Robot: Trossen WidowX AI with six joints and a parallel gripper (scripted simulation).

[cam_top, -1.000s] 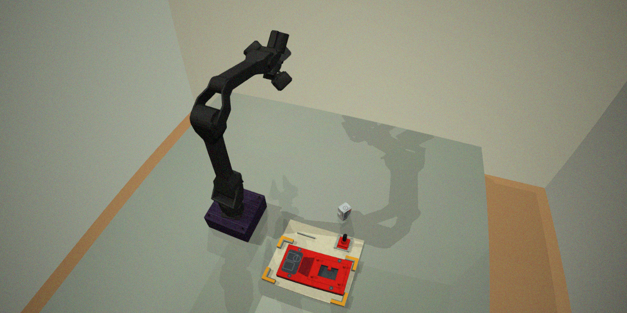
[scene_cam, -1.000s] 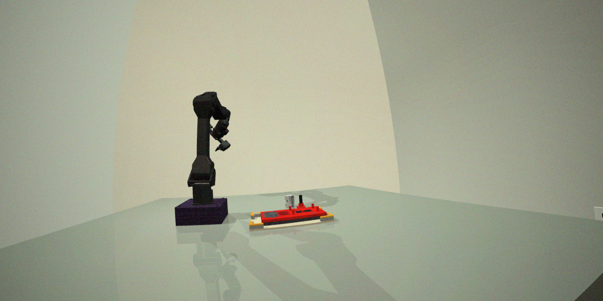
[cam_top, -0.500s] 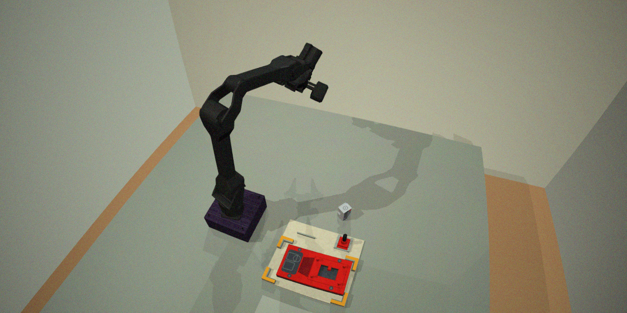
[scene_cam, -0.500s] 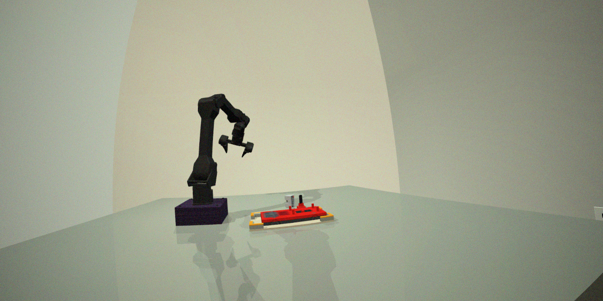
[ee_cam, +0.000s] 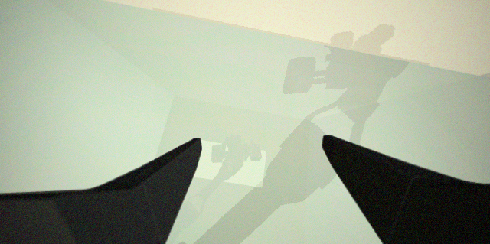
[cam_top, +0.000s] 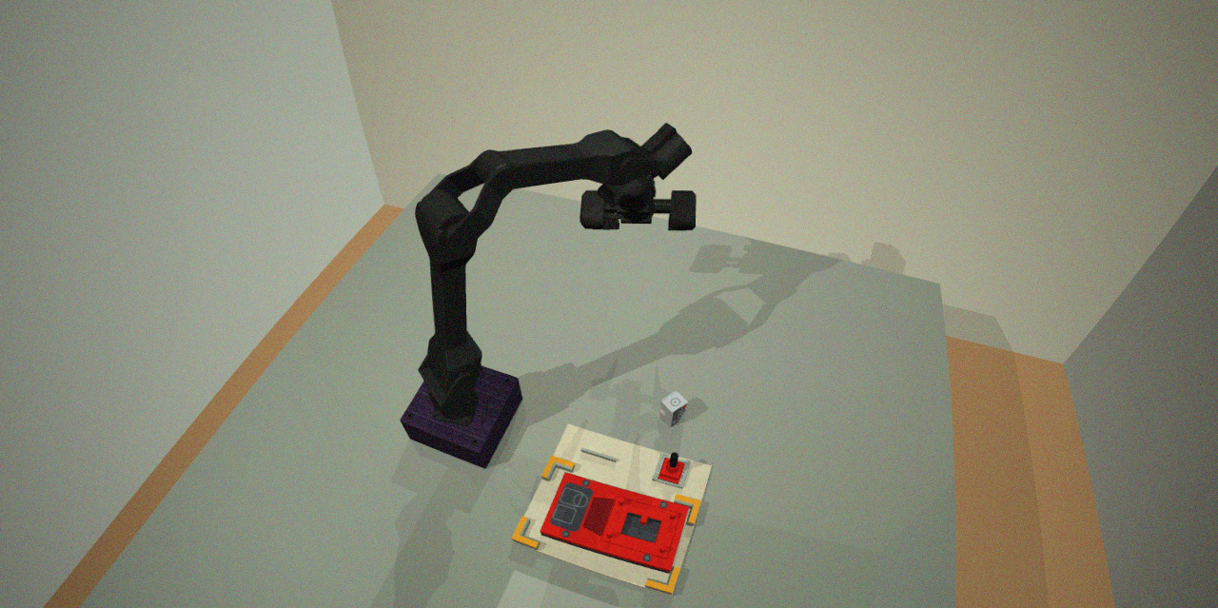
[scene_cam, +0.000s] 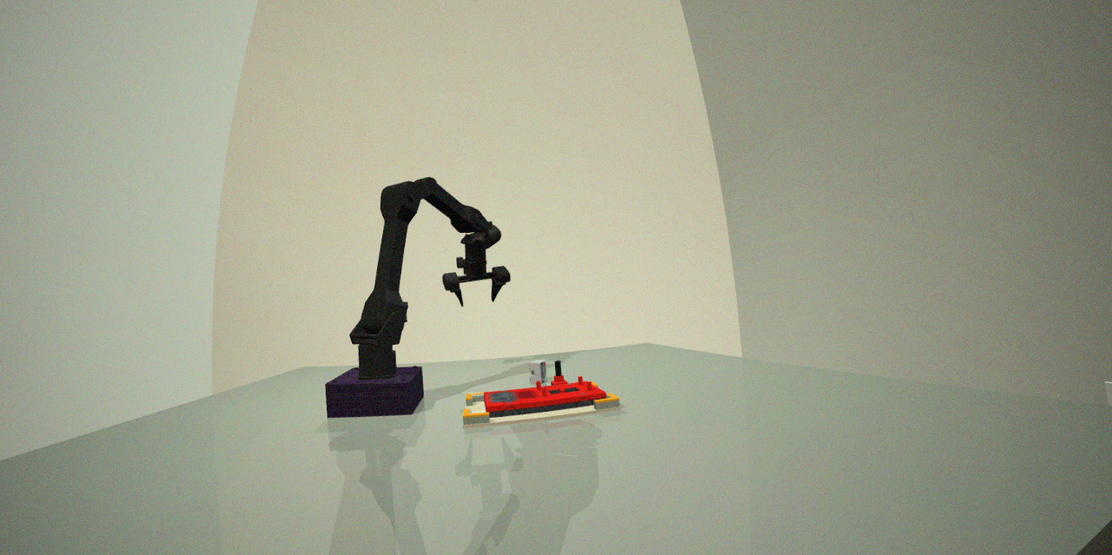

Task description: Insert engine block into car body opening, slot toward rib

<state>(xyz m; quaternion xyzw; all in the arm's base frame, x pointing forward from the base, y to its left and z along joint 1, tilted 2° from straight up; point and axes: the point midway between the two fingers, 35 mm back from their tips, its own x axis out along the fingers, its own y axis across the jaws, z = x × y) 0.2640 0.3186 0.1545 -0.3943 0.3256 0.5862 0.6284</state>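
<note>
Now: the engine block 26 cm to the right of my gripper tip, 17 cm below it and 8 cm ahead of it. Also, from my gripper tip: black upright peg (37 cm to the right, 16 cm below, 9 cm ahead).
</note>
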